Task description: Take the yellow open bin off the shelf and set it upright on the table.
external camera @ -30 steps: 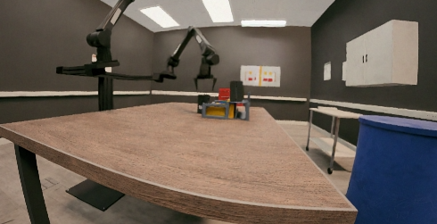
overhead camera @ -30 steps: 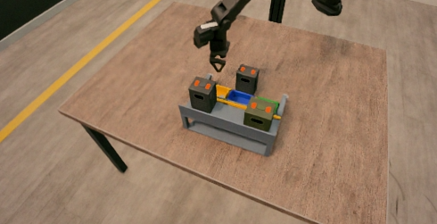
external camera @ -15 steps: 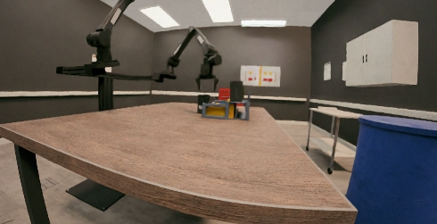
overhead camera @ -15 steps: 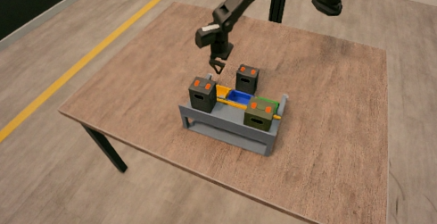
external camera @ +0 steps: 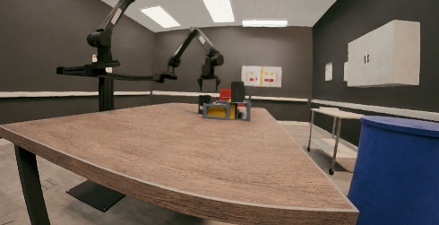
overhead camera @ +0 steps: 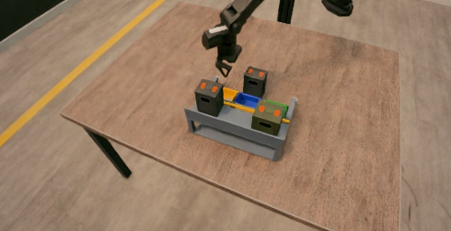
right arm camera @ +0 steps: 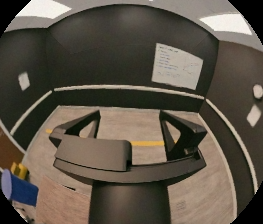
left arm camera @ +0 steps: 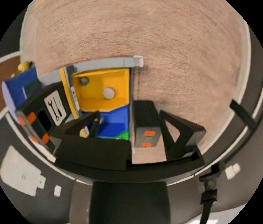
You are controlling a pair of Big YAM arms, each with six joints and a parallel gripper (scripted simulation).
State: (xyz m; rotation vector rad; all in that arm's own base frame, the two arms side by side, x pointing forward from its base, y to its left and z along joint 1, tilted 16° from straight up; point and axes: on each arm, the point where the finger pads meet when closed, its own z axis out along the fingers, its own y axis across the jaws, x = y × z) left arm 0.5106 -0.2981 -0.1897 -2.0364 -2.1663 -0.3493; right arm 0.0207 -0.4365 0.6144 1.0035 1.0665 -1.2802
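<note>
The yellow open bin lies 120 mm below my left hand, 90 mm ahead of it and 10 mm to the left of it. The rest, counted from my left hand: grey shelf: 120 mm to the left, 110 mm ahead, 100 mm below; dark lidded bin: 100 mm to the left, 100 mm below, 60 mm behind.
</note>
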